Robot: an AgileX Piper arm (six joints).
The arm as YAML. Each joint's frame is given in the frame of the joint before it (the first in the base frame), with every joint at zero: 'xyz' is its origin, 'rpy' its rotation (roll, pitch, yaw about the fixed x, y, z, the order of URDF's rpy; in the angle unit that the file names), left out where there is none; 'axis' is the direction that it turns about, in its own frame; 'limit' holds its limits. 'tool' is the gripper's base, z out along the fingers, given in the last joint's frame.
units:
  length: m
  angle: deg
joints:
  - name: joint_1
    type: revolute
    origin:
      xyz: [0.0, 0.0, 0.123]
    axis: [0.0, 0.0, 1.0]
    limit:
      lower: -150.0
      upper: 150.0
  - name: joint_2
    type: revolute
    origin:
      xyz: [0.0, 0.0, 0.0]
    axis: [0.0, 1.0, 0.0]
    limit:
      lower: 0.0
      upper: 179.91
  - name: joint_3
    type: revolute
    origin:
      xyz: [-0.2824, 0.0, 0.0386]
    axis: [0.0, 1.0, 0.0]
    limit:
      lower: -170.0
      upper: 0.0
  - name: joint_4
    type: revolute
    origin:
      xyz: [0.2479, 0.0, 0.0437]
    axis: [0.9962, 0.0, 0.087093]
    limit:
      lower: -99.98
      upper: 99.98
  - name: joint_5
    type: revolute
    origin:
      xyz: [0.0, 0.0, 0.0]
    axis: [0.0, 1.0, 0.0]
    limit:
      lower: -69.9
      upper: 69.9
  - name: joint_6
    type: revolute
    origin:
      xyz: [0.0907, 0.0, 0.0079]
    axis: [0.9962, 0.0, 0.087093]
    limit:
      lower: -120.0
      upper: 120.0
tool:
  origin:
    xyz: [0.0, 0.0, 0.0]
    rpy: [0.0, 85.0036, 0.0]
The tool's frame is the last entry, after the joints.
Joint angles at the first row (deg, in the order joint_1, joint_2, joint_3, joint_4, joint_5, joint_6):
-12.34 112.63 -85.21 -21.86 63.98 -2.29
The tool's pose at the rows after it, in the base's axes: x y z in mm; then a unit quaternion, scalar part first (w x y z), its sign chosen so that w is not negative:
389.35 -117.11 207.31 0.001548 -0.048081 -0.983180 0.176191
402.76 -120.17 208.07 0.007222 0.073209 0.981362 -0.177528
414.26 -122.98 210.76 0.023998 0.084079 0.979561 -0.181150
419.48 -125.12 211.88 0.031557 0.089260 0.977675 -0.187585
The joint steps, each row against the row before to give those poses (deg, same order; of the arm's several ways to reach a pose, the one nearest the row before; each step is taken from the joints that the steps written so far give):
0.00 3.24 -5.10 0.12 3.65 3.59
0.00 2.66 -4.59 0.11 1.32 2.31
0.00 1.85 -3.71 -0.20 0.05 1.01
0.00 0.92 -1.72 -0.70 0.00 0.71

